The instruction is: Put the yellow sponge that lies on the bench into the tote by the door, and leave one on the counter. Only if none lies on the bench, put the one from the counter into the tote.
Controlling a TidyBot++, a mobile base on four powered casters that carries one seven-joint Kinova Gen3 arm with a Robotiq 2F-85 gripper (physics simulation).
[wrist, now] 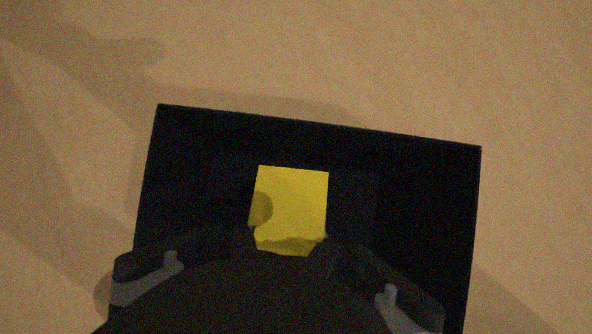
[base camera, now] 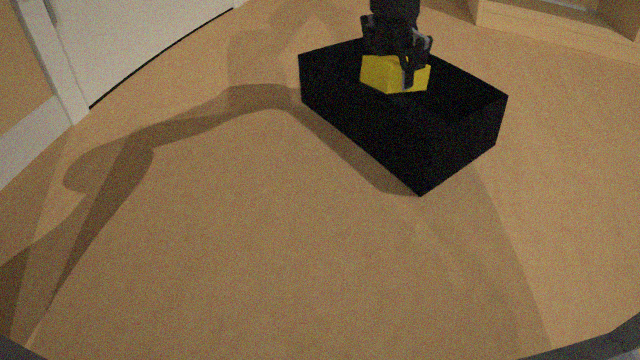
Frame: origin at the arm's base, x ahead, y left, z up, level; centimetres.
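Seen in the pictures: gripper, fingertip midpoint: (wrist: 288, 229) (base camera: 392, 81).
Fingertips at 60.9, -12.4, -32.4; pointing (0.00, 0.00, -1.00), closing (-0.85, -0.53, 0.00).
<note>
Offsets run from my fingertips to a thing's middle, as dx, dy, dz. "spot": to the spot under its first point.
The yellow sponge {+0.5, -0.7, +1.5} (base camera: 376, 74) (wrist: 291, 205) is held between the fingers of my gripper (base camera: 400, 77) (wrist: 288, 229), which is shut on it. The black tote {-0.9, -1.2, -2.2} (base camera: 400, 140) (wrist: 200, 122) stands on the floor. The gripper and the sponge are inside the tote's opening, with the sponge's lower part near rim height in the base camera view. Whether the sponge touches the tote's bottom cannot be told, as the inside is very dark. The bench and the counter cannot be made out.
A white door (base camera: 135, 40) with its frame {spot: +11.8, +71.2, +8.5} (base camera: 55, 65) stands at the upper left of the base camera view. A wooden shelf unit (base camera: 540, 31) stands at the upper right, behind the tote. Shadows of the arm fall across the floor.
</note>
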